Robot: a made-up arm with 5 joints.
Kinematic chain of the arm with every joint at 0, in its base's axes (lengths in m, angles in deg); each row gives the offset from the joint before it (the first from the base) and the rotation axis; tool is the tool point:
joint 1: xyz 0 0 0.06 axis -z
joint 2: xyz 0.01 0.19 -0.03 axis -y
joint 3: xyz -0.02 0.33 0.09 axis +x
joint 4: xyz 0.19 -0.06 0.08 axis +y
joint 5: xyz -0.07 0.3 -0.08 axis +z
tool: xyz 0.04 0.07 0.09
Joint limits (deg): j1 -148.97..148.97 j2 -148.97..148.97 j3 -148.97..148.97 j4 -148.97..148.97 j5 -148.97..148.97
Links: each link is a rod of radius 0.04 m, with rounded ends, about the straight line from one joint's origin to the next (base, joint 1, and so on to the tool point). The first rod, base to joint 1, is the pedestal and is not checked.
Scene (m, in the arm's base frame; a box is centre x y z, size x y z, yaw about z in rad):
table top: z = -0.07
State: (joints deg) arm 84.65 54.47 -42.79 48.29 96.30
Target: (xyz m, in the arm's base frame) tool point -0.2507 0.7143 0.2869
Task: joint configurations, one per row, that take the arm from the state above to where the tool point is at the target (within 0.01 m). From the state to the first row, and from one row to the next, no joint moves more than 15 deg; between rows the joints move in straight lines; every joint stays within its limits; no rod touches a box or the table.
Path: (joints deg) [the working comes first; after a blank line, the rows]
Joints at the target: 0.51 60.98 14.96 56.13 109.21
Straight joint move there: clear.

1: 70.63 55.56 -33.17 49.60 98.45
2: 56.60 56.64 -23.54 50.90 100.60
3: 42.58 57.73 -13.92 52.21 102.76
4: 28.56 58.81 -4.29 53.51 104.91
5: 14.53 59.90 5.33 54.82 107.06
6: 0.51 60.98 14.96 56.13 109.21

